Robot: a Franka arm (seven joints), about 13 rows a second.
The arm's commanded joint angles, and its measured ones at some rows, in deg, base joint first. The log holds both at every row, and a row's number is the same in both.
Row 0, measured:
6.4, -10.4, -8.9, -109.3, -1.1, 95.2, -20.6
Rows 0 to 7, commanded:
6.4, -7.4, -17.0, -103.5, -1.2, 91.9, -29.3
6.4, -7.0, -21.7, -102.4, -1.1, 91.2, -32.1
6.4, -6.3, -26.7, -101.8, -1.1, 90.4, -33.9
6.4, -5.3, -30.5, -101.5, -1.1, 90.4, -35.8
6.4, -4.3, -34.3, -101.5, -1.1, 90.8, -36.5
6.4, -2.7, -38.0, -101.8, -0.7, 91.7, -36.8
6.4, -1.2, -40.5, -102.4, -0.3, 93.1, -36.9
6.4, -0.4, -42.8, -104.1, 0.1, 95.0, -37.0
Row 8, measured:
5.7, -3.9, -39.3, -104.2, -1.2, 93.2, -36.9
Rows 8 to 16, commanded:
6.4, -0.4, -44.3, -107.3, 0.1, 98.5, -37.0
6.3, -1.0, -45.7, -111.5, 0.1, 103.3, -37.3
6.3, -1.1, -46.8, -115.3, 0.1, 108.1, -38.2
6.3, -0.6, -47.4, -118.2, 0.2, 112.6, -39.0
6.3, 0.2, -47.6, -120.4, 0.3, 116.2, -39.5
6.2, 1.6, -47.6, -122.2, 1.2, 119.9, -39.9
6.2, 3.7, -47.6, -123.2, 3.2, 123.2, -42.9
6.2, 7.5, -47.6, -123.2, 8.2, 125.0, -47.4
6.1, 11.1, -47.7, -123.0, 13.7, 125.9, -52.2
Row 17, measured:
5.7, 4.3, -47.1, -124.1, 6.4, 123.5, -44.8
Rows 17 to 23, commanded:
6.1, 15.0, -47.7, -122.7, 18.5, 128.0, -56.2
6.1, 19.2, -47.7, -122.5, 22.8, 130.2, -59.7
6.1, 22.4, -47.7, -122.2, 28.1, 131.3, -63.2
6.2, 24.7, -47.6, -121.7, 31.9, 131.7, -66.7
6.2, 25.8, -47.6, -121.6, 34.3, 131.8, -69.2
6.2, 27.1, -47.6, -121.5, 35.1, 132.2, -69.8
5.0, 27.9, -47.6, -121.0, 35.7, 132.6, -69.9
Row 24, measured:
5.9, 26.2, -47.0, -123.0, 33.6, 132.4, -67.8
